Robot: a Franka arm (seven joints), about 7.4 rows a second.
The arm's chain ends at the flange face. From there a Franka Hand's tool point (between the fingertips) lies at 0.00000 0.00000 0.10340 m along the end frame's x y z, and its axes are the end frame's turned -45 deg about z.
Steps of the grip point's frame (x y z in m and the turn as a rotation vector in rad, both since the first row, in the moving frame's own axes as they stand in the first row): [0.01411, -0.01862, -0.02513, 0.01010, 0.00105, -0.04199]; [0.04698, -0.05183, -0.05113, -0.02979, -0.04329, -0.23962]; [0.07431, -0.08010, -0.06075, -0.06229, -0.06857, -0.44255]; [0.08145, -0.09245, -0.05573, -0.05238, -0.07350, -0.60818]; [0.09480, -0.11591, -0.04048, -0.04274, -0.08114, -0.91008]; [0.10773, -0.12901, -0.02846, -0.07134, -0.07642, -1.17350]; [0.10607, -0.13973, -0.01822, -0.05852, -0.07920, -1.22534]
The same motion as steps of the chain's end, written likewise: [-0.00251, -0.02234, -0.02512, 0.00788, -0.00640, -0.04199]; [-0.00309, -0.07528, -0.05099, -0.05168, -0.00955, -0.23962]; [-0.00573, -0.11853, -0.06031, -0.09253, -0.00444, -0.44255]; [-0.00904, -0.13206, -0.05532, -0.08901, -0.01493, -0.60818]; [-0.01634, -0.15803, -0.04007, -0.08760, -0.02715, -0.91008]; [-0.02039, -0.17607, -0.02796, -0.10448, -0.00359, -1.17350]; [-0.02807, -0.18234, -0.01778, -0.09738, -0.01462, -1.22534]
